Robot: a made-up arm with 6 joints. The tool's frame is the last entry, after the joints.
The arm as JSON. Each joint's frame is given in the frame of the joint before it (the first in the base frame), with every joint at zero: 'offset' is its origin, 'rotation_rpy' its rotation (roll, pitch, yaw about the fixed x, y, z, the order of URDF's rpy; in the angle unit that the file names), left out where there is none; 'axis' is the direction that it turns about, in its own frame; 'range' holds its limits. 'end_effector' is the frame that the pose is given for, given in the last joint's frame.
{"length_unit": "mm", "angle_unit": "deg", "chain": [
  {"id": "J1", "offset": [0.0, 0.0, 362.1], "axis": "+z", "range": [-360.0, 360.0]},
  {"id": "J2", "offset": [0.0, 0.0, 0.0], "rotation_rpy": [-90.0, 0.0, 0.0], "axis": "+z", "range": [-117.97, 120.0]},
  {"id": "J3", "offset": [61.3, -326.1, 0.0], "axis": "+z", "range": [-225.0, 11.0]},
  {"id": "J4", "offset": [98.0, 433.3, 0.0], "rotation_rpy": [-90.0, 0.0, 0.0], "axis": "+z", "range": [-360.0, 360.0]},
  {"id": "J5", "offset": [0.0, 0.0, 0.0], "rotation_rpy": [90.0, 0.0, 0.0], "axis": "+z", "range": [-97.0, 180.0]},
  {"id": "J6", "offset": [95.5, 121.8, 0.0], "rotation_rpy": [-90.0, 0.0, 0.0], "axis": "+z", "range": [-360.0, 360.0]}
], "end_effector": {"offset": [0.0, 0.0, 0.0]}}
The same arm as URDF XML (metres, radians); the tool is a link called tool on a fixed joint. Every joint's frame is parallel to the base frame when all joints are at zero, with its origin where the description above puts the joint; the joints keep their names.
<robot name="arm">
  <joint name="J1" type="revolute">
    <parent link="base_link"/>
    <child link="link1"/>
    <origin xyz="0.0000 0.0000 0.3621" rpy="0.0000 0.0000 0.0000"/>
    <axis xyz="0 0 1"/>
    <limit lower="-6.2832" upper="6.2832"/>
  </joint>
  <joint name="J2" type="revolute">
    <parent link="link1"/>
    <child link="link2"/>
    <origin xyz="0.0000 0.0000 0.0000" rpy="0.0000 0.0000 0.0000"/>
    <axis xyz="0 1 0"/>
    <limit lower="-2.0590" upper="2.0944"/>
  </joint>
  <joint name="J3" type="revolute">
    <parent link="link2"/>
    <child link="link3"/>
    <origin xyz="0.0613 0.0000 0.3261" rpy="0.0000 0.0000 0.0000"/>
    <axis xyz="0 1 0"/>
    <limit lower="-3.9270" upper="0.1920"/>
  </joint>
  <joint name="J4" type="revolute">
    <parent link="link3"/>
    <child link="link4"/>
    <origin xyz="0.0980 0.0000 -0.4333" rpy="0.0000 0.0000 0.0000"/>
    <axis xyz="0 0 -1"/>
    <limit lower="-6.2832" upper="6.2832"/>
  </joint>
  <joint name="J5" type="revolute">
    <parent link="link4"/>
    <child link="link5"/>
    <origin xyz="0.0000 0.0000 0.0000" rpy="0.0000 0.0000 0.0000"/>
    <axis xyz="0 1 0"/>
    <limit lower="-1.6930" upper="3.1416"/>
  </joint>
  <joint name="J6" type="revolute">
    <parent link="link5"/>
    <child link="link6"/>
    <origin xyz="0.0955 0.0000 -0.1218" rpy="0.0000 0.0000 0.0000"/>
    <axis xyz="0 0 -1"/>
    <limit lower="-6.2832" upper="6.2832"/>
  </joint>
  <joint name="tool_joint" type="fixed">
    <parent link="link6"/>
    <child link="tool"/>
    <origin xyz="0.0000 0.0000 0.0000" rpy="3.1416 0.0000 0.0000"/>
  </joint>
  <link name="base_link"/>
  <link name="link1"/>
  <link name="link2"/>
  <link name="link3"/>
  <link name="link4"/>
  <link name="link5"/>
  <link name="link6"/>
  <link name="tool"/>
</robot>

